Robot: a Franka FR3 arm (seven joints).
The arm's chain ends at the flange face. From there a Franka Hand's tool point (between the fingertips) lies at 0.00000 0.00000 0.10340 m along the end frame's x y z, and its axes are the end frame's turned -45 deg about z.
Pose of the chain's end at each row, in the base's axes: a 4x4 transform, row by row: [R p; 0 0 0 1], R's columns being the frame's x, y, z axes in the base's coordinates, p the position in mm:
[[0.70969 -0.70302 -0.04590 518.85], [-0.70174 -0.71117 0.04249 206.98], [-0.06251 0.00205 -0.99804 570.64], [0 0 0 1]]
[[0.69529 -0.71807 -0.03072 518.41], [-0.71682 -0.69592 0.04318 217.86], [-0.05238 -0.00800 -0.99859 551.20], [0 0 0 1]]
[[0.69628 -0.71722 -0.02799 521.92], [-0.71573 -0.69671 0.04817 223.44], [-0.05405 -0.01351 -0.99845 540.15], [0 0 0 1]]
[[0.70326 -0.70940 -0.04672 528.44], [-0.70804 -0.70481 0.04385 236.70], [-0.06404 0.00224 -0.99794 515.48], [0 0 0 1]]
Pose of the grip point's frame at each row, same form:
[[0.99894 0.00472 -0.04590 514.10], [0.00667 -0.99908 0.04249 211.37], [-0.04565 -0.04275 -0.99804 467.44], [0 0 0 1]]
[[0.99940 -0.01611 -0.03072 515.23], [-0.01478 -0.99896 0.04318 222.32], [-0.03138 -0.04270 -0.99859 447.95], [0 0 0 1]]
[[0.99950 -0.01481 -0.02799 519.03], [-0.01345 -0.99875 0.04817 228.42], [-0.02867 -0.04777 -0.99845 436.91], [0 0 0 1]]
[[0.99890 -0.00434 -0.04672 523.61], [-0.00228 -0.99904 0.04385 241.23], [-0.04687 -0.04370 -0.99794 412.29], [0 0 0 1]]

